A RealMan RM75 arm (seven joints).
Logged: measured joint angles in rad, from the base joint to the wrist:
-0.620, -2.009, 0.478, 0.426, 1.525, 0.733, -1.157
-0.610, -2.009, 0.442, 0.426, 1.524, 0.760, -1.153
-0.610, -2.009, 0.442, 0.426, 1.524, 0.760, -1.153
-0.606, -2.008, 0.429, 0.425, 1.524, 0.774, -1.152
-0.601, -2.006, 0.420, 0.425, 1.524, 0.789, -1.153
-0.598, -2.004, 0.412, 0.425, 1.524, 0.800, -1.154
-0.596, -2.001, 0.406, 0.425, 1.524, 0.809, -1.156
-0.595, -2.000, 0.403, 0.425, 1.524, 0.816, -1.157
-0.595, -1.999, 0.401, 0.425, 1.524, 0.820, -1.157
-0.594, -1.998, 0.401, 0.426, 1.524, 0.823, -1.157
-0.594, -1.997, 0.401, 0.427, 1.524, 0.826, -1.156
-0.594, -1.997, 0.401, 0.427, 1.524, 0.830, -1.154
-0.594, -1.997, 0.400, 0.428, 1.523, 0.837, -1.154
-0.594, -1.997, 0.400, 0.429, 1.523, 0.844, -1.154
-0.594, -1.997, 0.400, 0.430, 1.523, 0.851, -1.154
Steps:
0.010, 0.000, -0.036, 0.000, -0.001, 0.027, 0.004
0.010, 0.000, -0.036, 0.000, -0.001, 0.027, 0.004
0.014, 0.001, -0.049, -0.001, -0.001, 0.041, 0.005
0.019, 0.003, -0.058, -0.001, -0.001, 0.056, 0.004
0.022, 0.005, -0.066, -0.001, -0.001, 0.067, 0.003
0.024, 0.008, -0.072, -0.001, -0.001, 0.076, 0.001
0.025, 0.009, -0.075, -0.001, -0.001, 0.083, 0.000
0.025, 0.010, -0.077, -0.001, -0.001, 0.087, 0.000
0.026, 0.011, -0.077, 0.000, -0.001, 0.090, 0.000
0.026, 0.012, -0.077, 0.001, -0.001, 0.093, 0.001
0.026, 0.012, -0.077, 0.001, -0.001, 0.097, 0.003
0.026, 0.012, -0.078, 0.002, -0.002, 0.104, 0.003
0.026, 0.012, -0.078, 0.003, -0.002, 0.111, 0.003
0.026, 0.012, -0.078, 0.004, -0.002, 0.118, 0.003

